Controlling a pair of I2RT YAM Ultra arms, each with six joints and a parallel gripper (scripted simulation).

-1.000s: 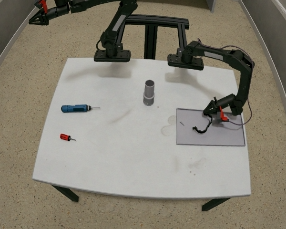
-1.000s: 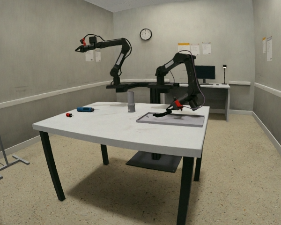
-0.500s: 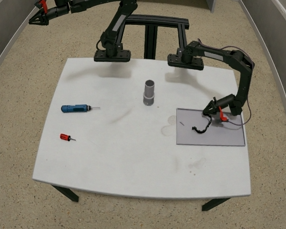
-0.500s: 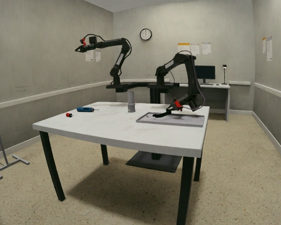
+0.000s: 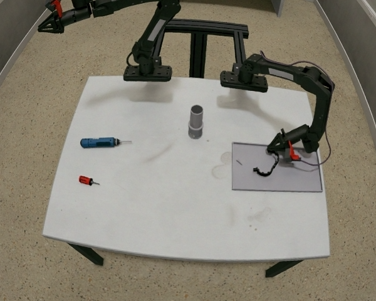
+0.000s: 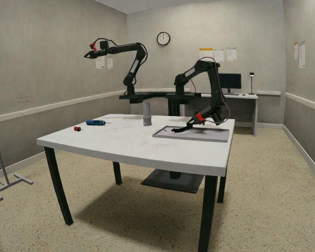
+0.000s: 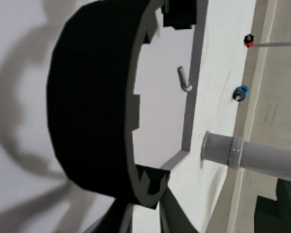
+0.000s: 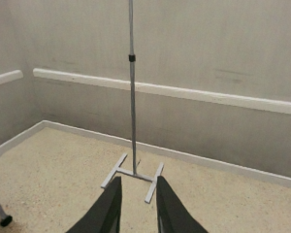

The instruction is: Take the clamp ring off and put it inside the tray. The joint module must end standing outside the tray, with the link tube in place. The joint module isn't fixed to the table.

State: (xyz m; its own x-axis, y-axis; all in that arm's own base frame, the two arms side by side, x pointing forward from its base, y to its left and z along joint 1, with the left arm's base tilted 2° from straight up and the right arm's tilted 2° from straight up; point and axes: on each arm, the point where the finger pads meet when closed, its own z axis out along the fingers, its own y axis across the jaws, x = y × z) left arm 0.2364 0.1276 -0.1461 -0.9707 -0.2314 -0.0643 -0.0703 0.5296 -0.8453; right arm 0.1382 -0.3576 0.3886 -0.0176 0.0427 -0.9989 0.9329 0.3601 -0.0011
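Observation:
The black clamp ring is 70 mm ahead of my left hand and 10 mm below it. The rest, counted from my left hand: grey joint module: 320 mm to the right, 70 mm behind, 10 mm below; then small grey pin: 130 mm to the right, 60 mm ahead, 30 mm below; then grey tray: 70 mm ahead, 50 mm to the left, 40 mm below.

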